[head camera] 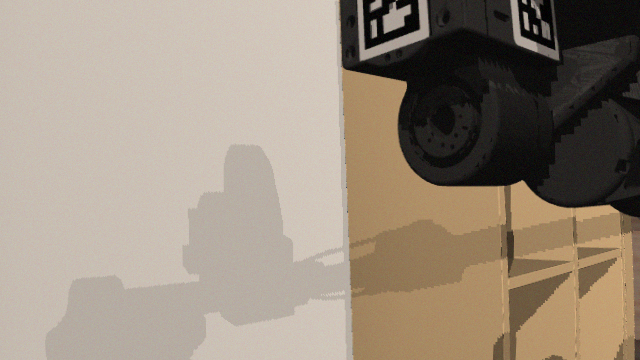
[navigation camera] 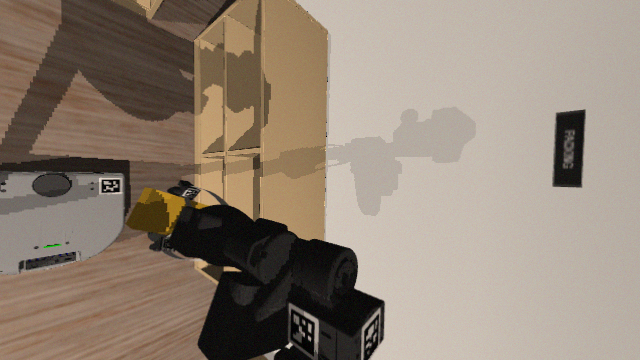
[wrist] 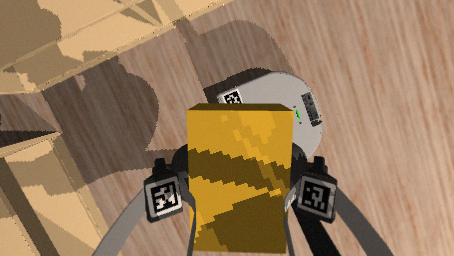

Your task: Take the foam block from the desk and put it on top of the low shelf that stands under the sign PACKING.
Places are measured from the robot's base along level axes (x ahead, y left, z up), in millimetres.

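Where they show: gripper, fingertip midpoint: (navigation camera: pixel 168 213); robot's base at its link origin: (navigation camera: pixel 53 184).
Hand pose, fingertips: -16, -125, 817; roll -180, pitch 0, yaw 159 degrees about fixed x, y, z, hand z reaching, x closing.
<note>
Things, the pixels of their top centre, and the offset from my fingertips, as dx, dy, dz. Level surfaces: height alone.
- yellow foam block at its top centre: (navigation camera: pixel 176 216) +0, +0, +42
- low tan shelf at its surface level: dz -207
- black PACKING sign at its top centre: (navigation camera: pixel 583 148) +156, -747, +608
The yellow foam block (navigation camera: pixel 150 212) (wrist: pixel 240 130) is held between the two fingers of my gripper (navigation camera: pixel 172 217) (wrist: pixel 238 162), off the floor. The gripper points down, and its fingertips press the block's two sides. The low tan shelf (head camera: pixel 425 320) (navigation camera: pixel 295 120) stands against the wall. In the navigation view the block appears over the floor before the shelf's open front, not over its top. The gripper and wrist hide part of the shelf there. The black PACKING sign (navigation camera: pixel 569 149) is on the wall above it. In the head view the fingers and block are out of sight.
My grey base (navigation camera: pixel 65 220) (wrist: pixel 280 87) is beyond the block in the wrist view. My dark wrist (head camera: pixel 450 125) (navigation camera: pixel 320 265) is near the shelf in the head view. Another tan piece of furniture (wrist: pixel 37 160) stands at the lower left of the wrist view. Arm shadows cross the wall and shelf.
</note>
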